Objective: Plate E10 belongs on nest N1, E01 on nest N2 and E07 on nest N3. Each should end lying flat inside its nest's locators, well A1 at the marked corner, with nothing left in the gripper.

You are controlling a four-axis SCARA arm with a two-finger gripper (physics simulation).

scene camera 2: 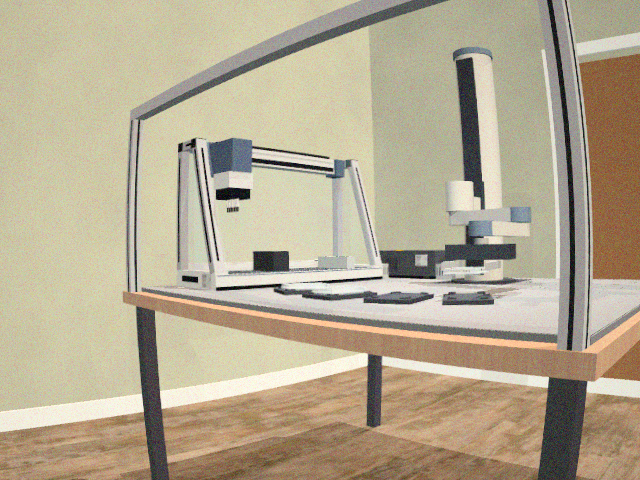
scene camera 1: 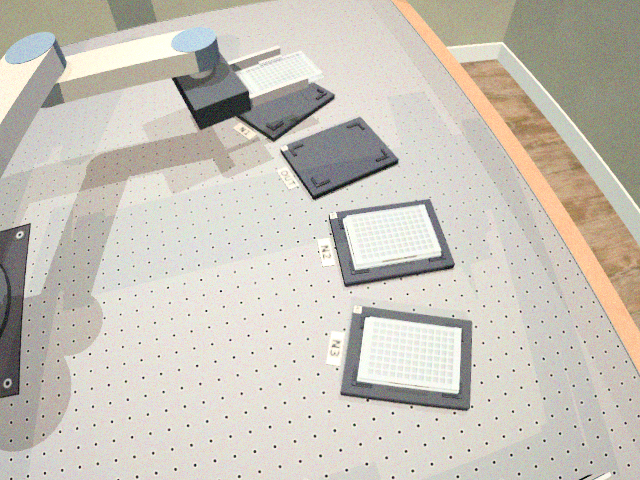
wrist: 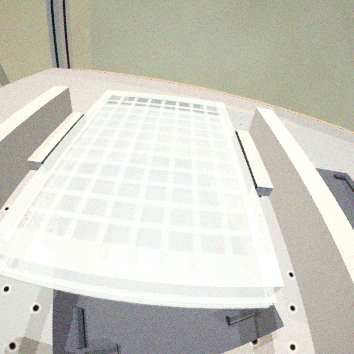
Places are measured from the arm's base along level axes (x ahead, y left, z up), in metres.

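Where they show: gripper, fingertip midpoint: (scene camera 2: 464, 266) (scene camera 1: 292, 65) (wrist: 159, 110).
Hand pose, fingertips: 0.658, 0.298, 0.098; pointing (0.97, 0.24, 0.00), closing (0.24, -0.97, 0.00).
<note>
Things, the pixels of their top centre, and the offset from my fingertips, as dx, dy, dz. "spot": a spot on its surface instead.
- raised off nest N1, top centre: (wrist: 148, 224) (scene camera 1: 282, 98) (scene camera 2: 467, 293) -0.024, -0.005, -0.067
- second white plate, top centre: (scene camera 1: 392, 232) (scene camera 2: 340, 287) +0.061, -0.349, -0.058
- nest N2, top centre: (scene camera 1: 391, 236) (scene camera 2: 340, 291) +0.061, -0.349, -0.069
- third white plate, top centre: (scene camera 1: 412, 352) (scene camera 2: 305, 283) +0.023, -0.524, -0.058
- nest N3, top centre: (scene camera 1: 411, 354) (scene camera 2: 305, 287) +0.023, -0.524, -0.068
- dark OUT nest, top centre: (wrist: 346, 218) (scene camera 1: 339, 150) (scene camera 2: 400, 293) +0.038, -0.165, -0.068
- dark box, surface spot: (scene camera 2: 408, 264) spot: -0.692, -0.680, -0.027
- grey frame post, surface spot: (scene camera 2: 574, 206) spot: +0.386, +0.411, +0.101
My gripper (scene camera 1: 293, 66) (scene camera 2: 463, 271) (wrist: 159, 110) is shut on a white plate (scene camera 1: 276, 73) (wrist: 165, 185), a finger along each long side. The plate is raised off nest N1 (scene camera 1: 290, 112) (scene camera 2: 467, 299) (wrist: 165, 320), level, and offset towards the back in scene camera 1. N1's dark base and some corner locators show bare beneath it. A second white plate (scene camera 1: 392, 235) lies flat on nest N2 (scene camera 1: 400, 268). A third white plate (scene camera 1: 410, 353) lies flat on nest N3 (scene camera 1: 408, 396). Plate names and A1 corners are not legible.
The dark OUT nest (scene camera 1: 338, 157) (scene camera 2: 398, 298) holds no plate and lies between N1 and N2. A white gantry machine (scene camera 2: 299, 280) and a dark box (scene camera 2: 408, 264) stand on the table. A grey frame post (scene camera 2: 574, 206) rises at the table's corner.
</note>
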